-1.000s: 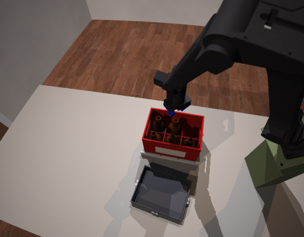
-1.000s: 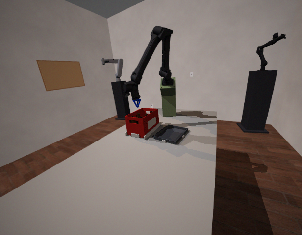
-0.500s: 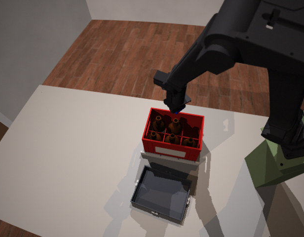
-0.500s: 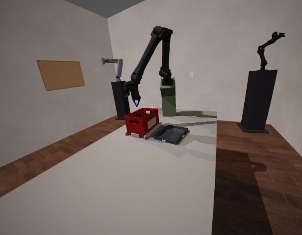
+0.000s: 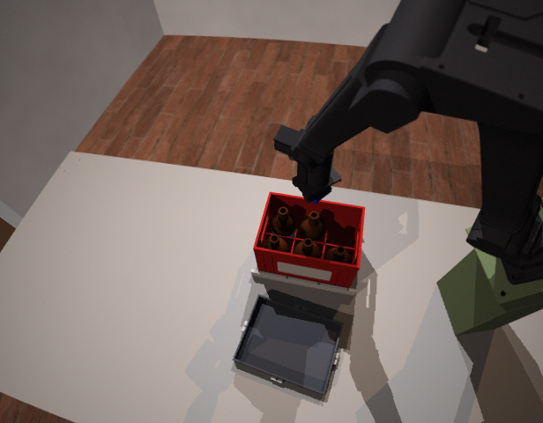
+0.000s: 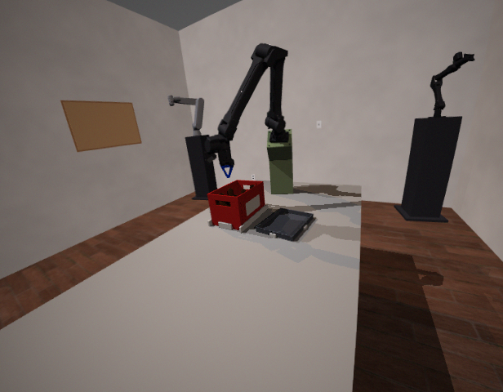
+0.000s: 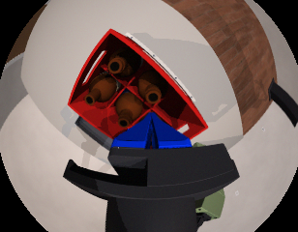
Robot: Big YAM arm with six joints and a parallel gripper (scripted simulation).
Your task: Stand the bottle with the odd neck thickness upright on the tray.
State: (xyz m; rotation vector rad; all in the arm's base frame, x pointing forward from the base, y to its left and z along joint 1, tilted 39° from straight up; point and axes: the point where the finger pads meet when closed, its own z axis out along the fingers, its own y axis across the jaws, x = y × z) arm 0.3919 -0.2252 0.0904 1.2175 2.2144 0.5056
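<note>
Right now my hand is 15 cm above the crate, 5 cm to the right of it and 1 cm short of it. Also, from my hand: dark grey tray: 31 cm to the left, 22 cm below, 6 cm ahead; then brown bottle: 15 cm below, 10 cm ahead, 7 cm to the left.
</note>
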